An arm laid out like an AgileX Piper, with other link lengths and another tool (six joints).
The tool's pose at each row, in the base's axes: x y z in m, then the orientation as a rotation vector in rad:
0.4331 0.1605 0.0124 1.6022 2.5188 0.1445
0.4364 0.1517 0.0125 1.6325 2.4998 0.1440
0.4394 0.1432 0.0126 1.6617 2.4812 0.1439
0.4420 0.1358 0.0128 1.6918 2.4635 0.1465
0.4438 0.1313 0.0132 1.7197 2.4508 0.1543
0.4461 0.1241 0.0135 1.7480 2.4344 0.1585
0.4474 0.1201 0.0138 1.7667 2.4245 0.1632
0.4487 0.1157 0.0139 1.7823 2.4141 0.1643
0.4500 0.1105 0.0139 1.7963 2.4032 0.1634
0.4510 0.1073 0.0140 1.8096 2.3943 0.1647
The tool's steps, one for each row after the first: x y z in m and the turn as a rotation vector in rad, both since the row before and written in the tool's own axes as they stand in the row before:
-0.0094 -0.0008 0.0005 0.0014 -0.0018 0.0238
-0.0090 -0.0007 0.0005 0.0012 -0.0015 0.0230
-0.0078 -0.0004 0.0003 0.0008 0.0010 0.0234
-0.0049 0.0001 -0.0001 -0.0001 0.0060 0.0207
-0.0076 -0.0003 0.0001 0.0003 0.0024 0.0219
-0.0042 0.0000 -0.0001 -0.0002 0.0032 0.0142
-0.0046 -0.0001 0.0001 0.0003 0.0001 0.0125
-0.0053 -0.0003 0.0002 0.0005 -0.0017 0.0117
-0.0034 0.0001 0.0001 0.0001 0.0004 0.0107

